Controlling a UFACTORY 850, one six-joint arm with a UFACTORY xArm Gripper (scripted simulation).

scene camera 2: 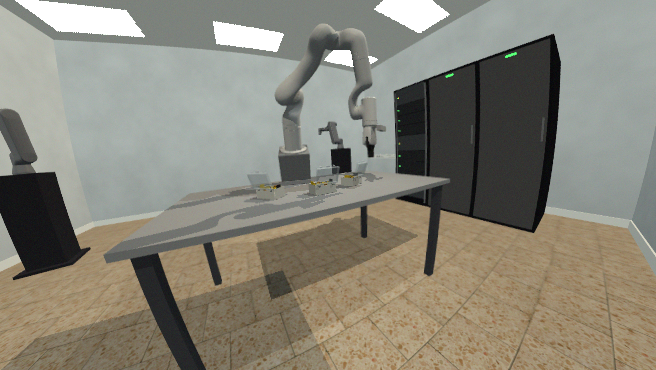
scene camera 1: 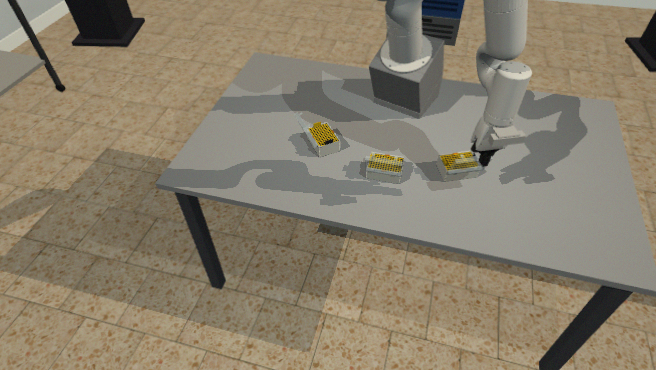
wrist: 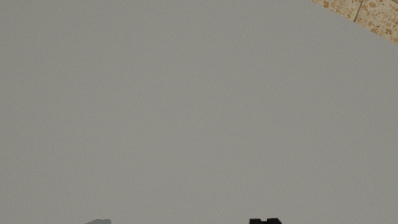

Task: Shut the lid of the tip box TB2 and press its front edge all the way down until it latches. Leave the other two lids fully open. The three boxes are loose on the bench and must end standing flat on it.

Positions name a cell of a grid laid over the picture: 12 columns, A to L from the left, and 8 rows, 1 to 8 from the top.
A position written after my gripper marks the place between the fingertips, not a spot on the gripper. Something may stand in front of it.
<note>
I see my gripper (scene camera 1: I4) and a tip box (scene camera 1: G4).
</note>
